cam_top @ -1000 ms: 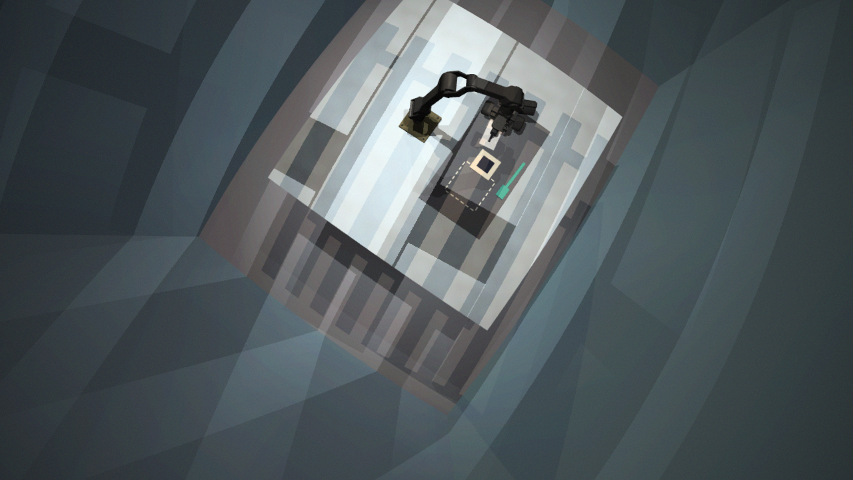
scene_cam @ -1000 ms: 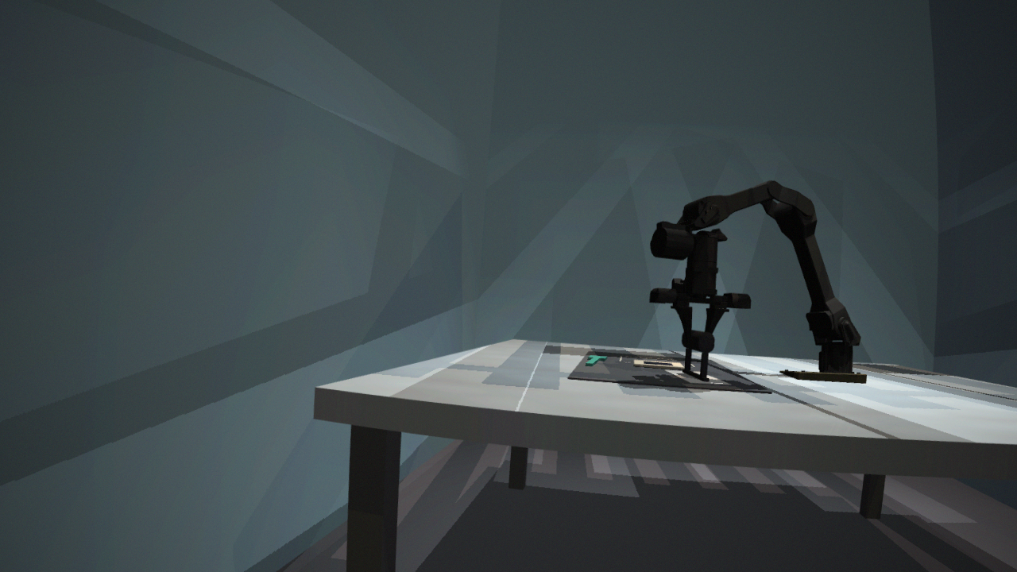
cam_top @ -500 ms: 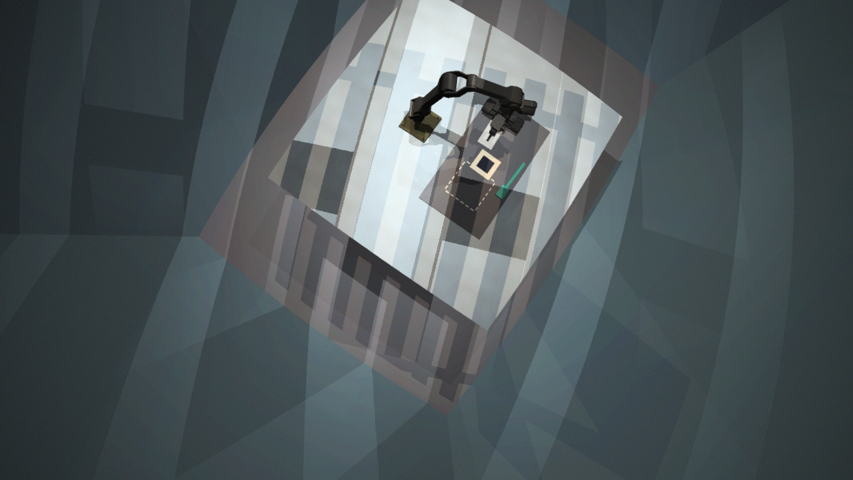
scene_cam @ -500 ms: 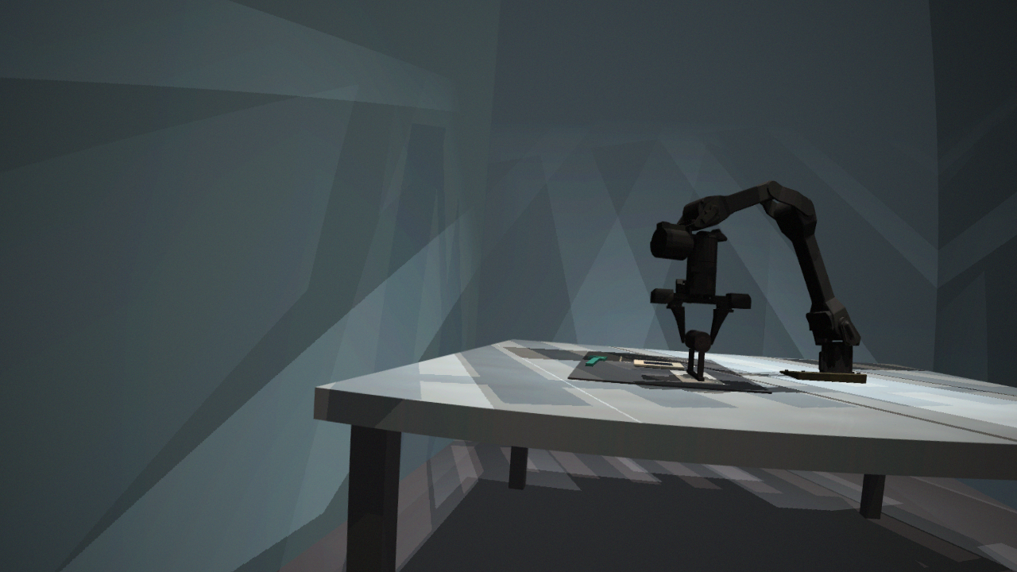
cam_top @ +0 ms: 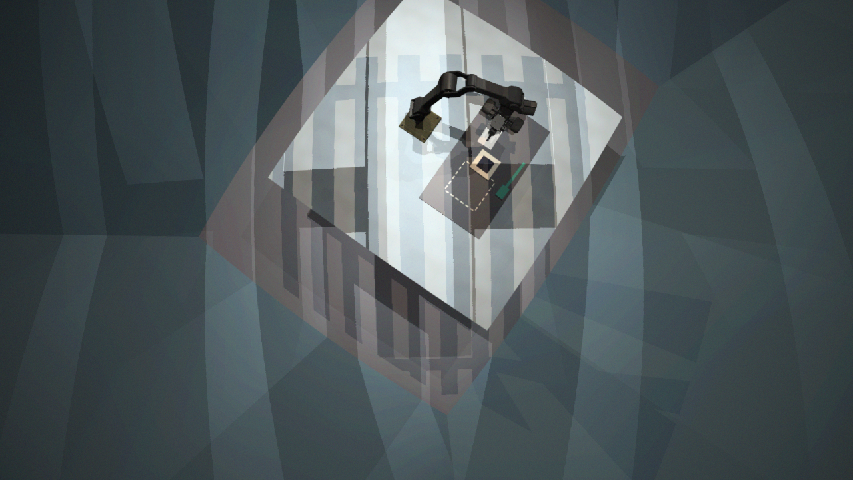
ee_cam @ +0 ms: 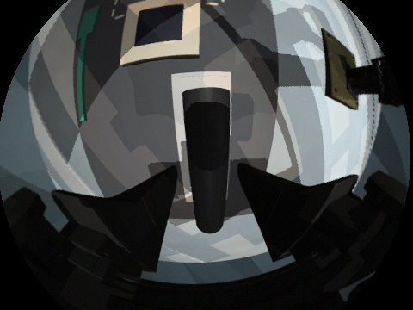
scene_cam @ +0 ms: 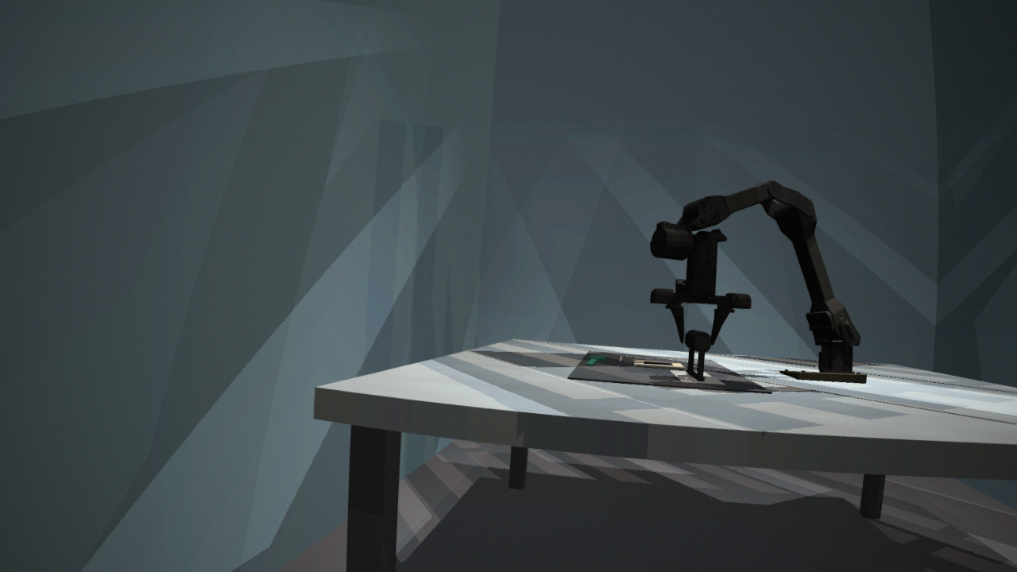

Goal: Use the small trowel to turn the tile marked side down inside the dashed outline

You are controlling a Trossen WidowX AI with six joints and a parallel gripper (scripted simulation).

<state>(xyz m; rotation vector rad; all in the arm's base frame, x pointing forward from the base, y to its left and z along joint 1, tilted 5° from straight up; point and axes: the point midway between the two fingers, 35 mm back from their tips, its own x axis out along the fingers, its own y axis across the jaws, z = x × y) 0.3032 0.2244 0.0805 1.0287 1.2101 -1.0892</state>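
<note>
Right now the dark mat is 150 mm to the right of my gripper tip, 90 mm ahead of it and 80 mm below it. Also, from my gripper tip: flat tool 230 mm ahead, 150 mm to the right, 60 mm below; then tile 160 mm to the right, 90 mm ahead, 60 mm below.
</note>
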